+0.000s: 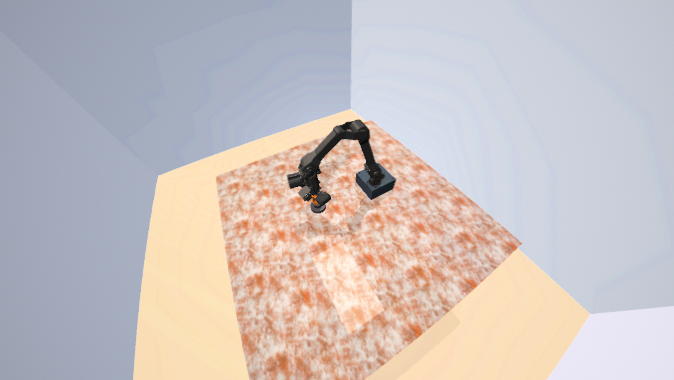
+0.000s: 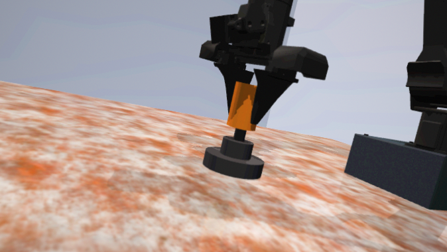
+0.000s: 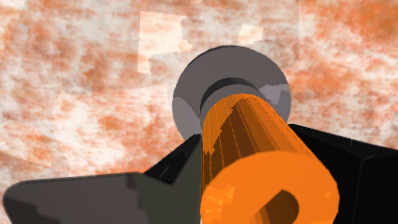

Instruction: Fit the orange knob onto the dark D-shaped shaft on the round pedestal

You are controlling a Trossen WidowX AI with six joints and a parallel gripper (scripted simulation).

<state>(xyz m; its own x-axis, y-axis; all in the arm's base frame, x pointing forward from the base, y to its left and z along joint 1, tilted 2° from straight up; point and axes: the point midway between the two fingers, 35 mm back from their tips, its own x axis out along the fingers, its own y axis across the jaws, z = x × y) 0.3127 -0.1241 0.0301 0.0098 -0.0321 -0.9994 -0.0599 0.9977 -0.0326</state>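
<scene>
The pedestal is 40 mm below my gripper tip. From my gripper tip the other things lie so: orange knob 20 mm above.
</scene>
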